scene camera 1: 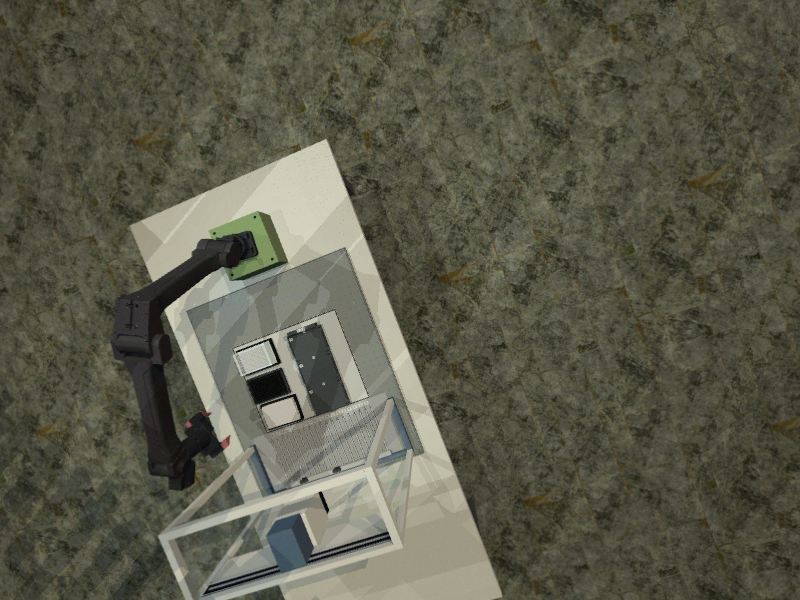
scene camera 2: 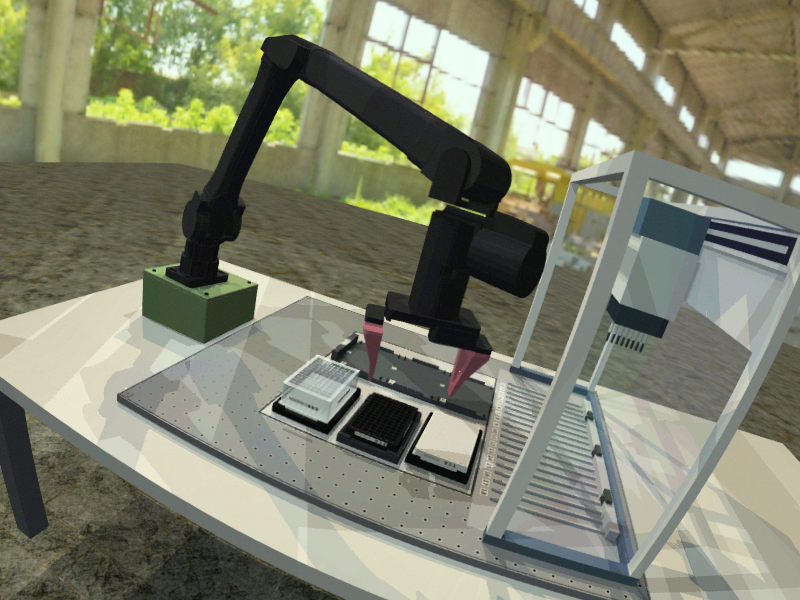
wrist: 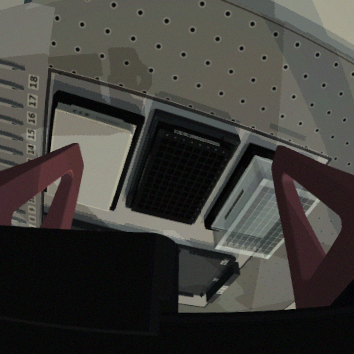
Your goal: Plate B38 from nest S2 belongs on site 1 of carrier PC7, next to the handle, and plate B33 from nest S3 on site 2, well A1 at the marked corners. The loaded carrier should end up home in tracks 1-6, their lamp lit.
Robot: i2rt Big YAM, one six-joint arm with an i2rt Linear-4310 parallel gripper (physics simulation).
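Pixels of known places: gripper, between the fingertips: (scene camera 1: pixel 219 424) (scene camera 2: pixel 410 386) (wrist: pixel 176 154); arm's base, origin of its link: (scene camera 1: pixel 238 247) (scene camera 2: pixel 196 277).
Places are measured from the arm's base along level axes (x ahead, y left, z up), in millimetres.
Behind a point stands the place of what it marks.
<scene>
My gripper (scene camera 1: pixel 217 427) {x 555, y -210, z 79 mm} (scene camera 2: pixel 410 387) {x 555, y -210, z 79 mm} (wrist: pixel 176 154) {x 555, y -210, z 79 mm} is open and empty, raised above the nests. A black plate (scene camera 1: pixel 268 385) {x 496, y -80, z -61 mm} (scene camera 2: pixel 384 419) {x 503, y -89, z -61 mm} (wrist: pixel 182 175) {x 500, y -98, z -61 mm} sits in the middle nest. A white, flat-topped plate (scene camera 1: pixel 281 411) {x 601, y -61, z -57 mm} (scene camera 2: pixel 445 442) {x 606, y -89, z -58 mm} (wrist: pixel 90 160) {x 603, y -80, z -57 mm} sits in the nest beside the tracks. A clear-topped plate (scene camera 1: pixel 255 357) {x 381, y -83, z -38 mm} (scene camera 2: pixel 319 387) {x 398, y -124, z -32 mm} (wrist: pixel 265 215) {x 396, y -105, z -31 mm} sits in the nest nearer the arm base. The dark carrier (scene camera 1: pixel 319 371) {x 497, y 116, z -72 mm} (scene camera 2: pixel 420 381) {x 504, y 100, z -73 mm} (wrist: pixel 200 275) {x 373, y 103, z -73 mm} lies alongside the nests, with no plate on it. Plate and nest names are not readable.
The ribbed track deck (scene camera 1: pixel 316 439) {x 744, y 24, z -83 mm} (scene camera 2: pixel 549 439) {x 726, y -234, z 91 mm} adjoins the nests; numbers up to 18 show in the wrist view. A white-framed gantry (scene camera 1: pixel 381 503) {x 752, y 346, z 396 mm} (scene camera 2: pixel 623 219) {x 715, y -234, z 331 mm} with a blue-topped pipetting head (scene camera 1: pixel 288 542) {x 810, y 81, z 376 mm} (scene camera 2: pixel 668 226) stands over the deck's far side. The arm's green base (scene camera 1: pixel 268 242) {x 12, y 103, z -7 mm} (scene camera 2: pixel 200 306) {x 83, y -68, z -20 mm} is at the other end.
</scene>
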